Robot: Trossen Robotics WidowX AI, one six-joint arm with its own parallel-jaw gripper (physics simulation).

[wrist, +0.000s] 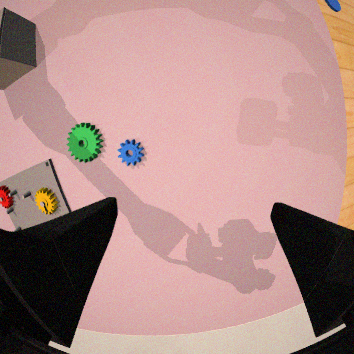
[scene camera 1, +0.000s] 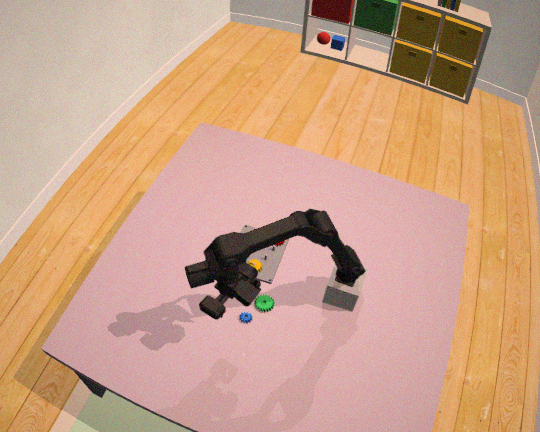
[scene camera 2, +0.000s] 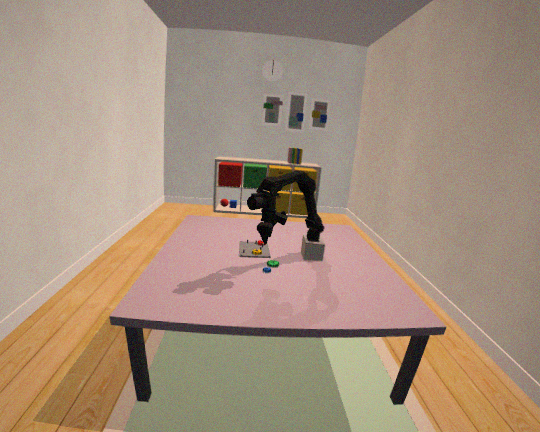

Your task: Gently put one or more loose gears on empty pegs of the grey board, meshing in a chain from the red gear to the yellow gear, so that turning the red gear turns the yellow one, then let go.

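Pixels of known places: gripper, between the fingertips: [wrist: 198, 208] [scene camera 1: 230, 305] [scene camera 2: 267, 240]; arm's base, origin of its link: [scene camera 1: 346, 276] [scene camera 2: 312, 239].
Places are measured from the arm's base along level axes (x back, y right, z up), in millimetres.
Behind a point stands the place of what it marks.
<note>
The green gear [scene camera 1: 264, 303] @(x -218, y -151, z -89 mm) [scene camera 2: 273, 263] @(x -219, y -162, z -89 mm) [wrist: 85, 142] @(x -221, y -153, z -89 mm) and the smaller blue gear [scene camera 1: 245, 317] @(x -251, y -226, z -89 mm) [scene camera 2: 267, 270] @(x -250, y -239, z -92 mm) [wrist: 131, 152] @(x -252, y -226, z -88 mm) lie loose and apart on the pink table, beside the grey board [scene camera 1: 269, 276] @(x -247, y -39, z -98 mm) [scene camera 2: 247, 254] @(x -360, y -54, z -98 mm) [wrist: 40, 175] @(x -258, y -28, z -98 mm). The red gear [scene camera 1: 280, 243] @(x -265, y 100, z -87 mm) [scene camera 2: 260, 243] @(x -292, y 91, z -85 mm) [wrist: 5, 197] @(x -284, y 101, z -83 mm) and the yellow gear [scene camera 1: 256, 264] @(x -303, y -23, z -81 mm) [scene camera 2: 257, 252] @(x -306, y -50, z -83 mm) [wrist: 46, 201] @(x -307, y -36, z -82 mm) sit on the board, with bare pegs between and near them. My gripper [scene camera 1: 231, 300] @(x -265, y -302, z 90 mm) [wrist: 198, 208] @(x -265, y -302, z 90 mm) is wide open and empty, above the table near the loose gears. The arm hides part of the board in the first scene view.
The arm's grey base block [scene camera 1: 341, 297] @(x 9, y -57, z -43 mm) [scene camera 2: 313, 250] @(x 0, y -57, z -45 mm) [wrist: 17, 45] @(x -14, y -57, z -52 mm) stands on the table to the right of the board in the scene views. The arm arches over the board's side. A shelf unit [scene camera 1: 304, 35] stands on the floor behind the table. Arm shadows cross the table.
</note>
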